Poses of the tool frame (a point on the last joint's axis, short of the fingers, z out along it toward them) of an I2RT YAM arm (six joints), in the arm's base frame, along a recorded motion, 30 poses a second.
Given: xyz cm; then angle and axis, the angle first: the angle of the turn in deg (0 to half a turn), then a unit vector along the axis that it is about.
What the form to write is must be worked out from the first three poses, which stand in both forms.
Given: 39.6, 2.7, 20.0, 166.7, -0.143, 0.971, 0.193
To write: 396, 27, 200, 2.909, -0.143, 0.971, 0.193
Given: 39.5, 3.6, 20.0, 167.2, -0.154, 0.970, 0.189
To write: 395, 36, 200, 2.918, -0.154, 0.970, 0.189
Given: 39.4, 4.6, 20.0, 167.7, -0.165, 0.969, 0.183
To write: 394, 46, 200, 2.927, -0.165, 0.969, 0.183
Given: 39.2, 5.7, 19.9, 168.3, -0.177, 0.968, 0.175
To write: 392, 57, 199, 2.937, -0.177, 0.968, 0.175
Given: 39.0, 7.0, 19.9, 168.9, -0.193, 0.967, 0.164
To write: 390, 70, 199, 2.948, -0.193, 0.967, 0.164
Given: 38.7, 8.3, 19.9, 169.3, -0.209, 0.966, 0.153
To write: 387, 83, 199, 2.955, -0.209, 0.966, 0.153
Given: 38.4, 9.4, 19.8, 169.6, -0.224, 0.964, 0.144
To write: 384, 94, 198, 2.960, -0.224, 0.964, 0.144
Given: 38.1, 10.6, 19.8, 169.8, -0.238, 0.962, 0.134
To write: 381, 106, 198, 2.964, -0.238, 0.962, 0.134
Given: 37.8, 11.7, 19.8, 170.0, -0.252, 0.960, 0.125
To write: 378, 117, 198, 2.967, -0.252, 0.960, 0.125
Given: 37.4, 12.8, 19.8, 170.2, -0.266, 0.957, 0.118
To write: 374, 128, 198, 2.971, -0.266, 0.957, 0.118
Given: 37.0, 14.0, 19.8, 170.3, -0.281, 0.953, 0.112
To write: 370, 140, 198, 2.972, -0.281, 0.953, 0.112
